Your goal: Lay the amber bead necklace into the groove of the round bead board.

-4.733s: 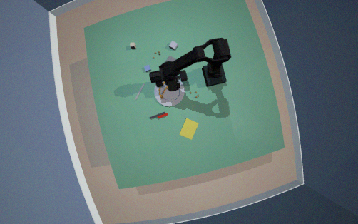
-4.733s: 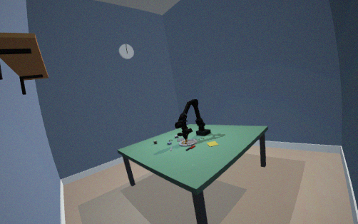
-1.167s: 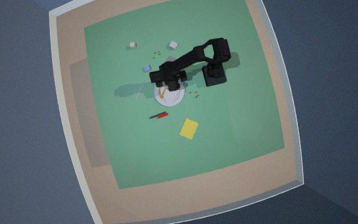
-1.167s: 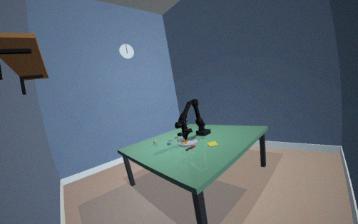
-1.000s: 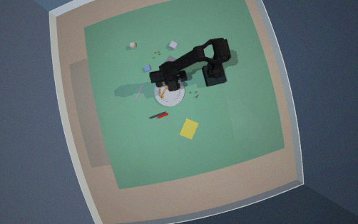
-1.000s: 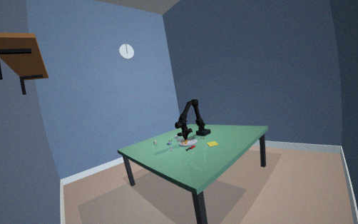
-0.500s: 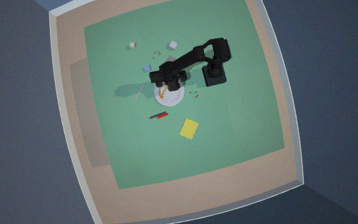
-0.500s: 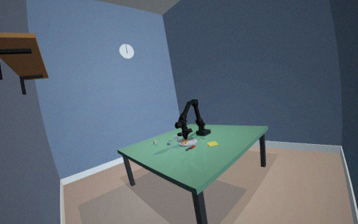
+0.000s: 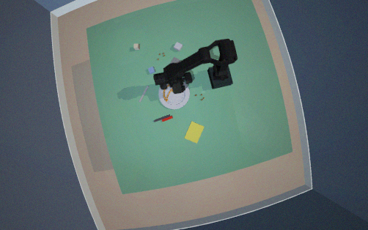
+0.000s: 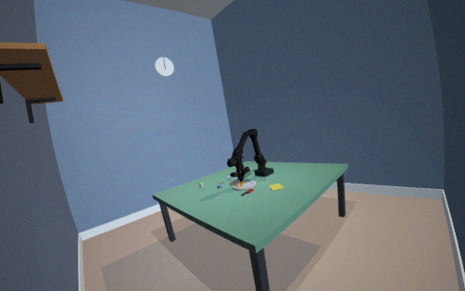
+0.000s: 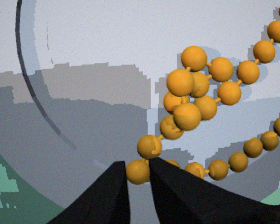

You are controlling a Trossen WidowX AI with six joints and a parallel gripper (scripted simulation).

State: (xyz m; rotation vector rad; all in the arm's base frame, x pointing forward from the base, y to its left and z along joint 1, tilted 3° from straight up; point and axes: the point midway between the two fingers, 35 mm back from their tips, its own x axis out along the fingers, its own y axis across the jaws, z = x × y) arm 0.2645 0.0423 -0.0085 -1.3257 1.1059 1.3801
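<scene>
Right now the round grey bead board is 6 cm to the left of my gripper tip, 2 cm ahead of it and 1 cm below it. From my gripper tip the other things lie so: grey rod: 22 cm ahead, 5 cm to the left, 2 cm below; blue block: 16 cm ahead, 10 cm to the right, 1 cm below; grey plate: 13 cm to the right, 2 cm below.
</scene>
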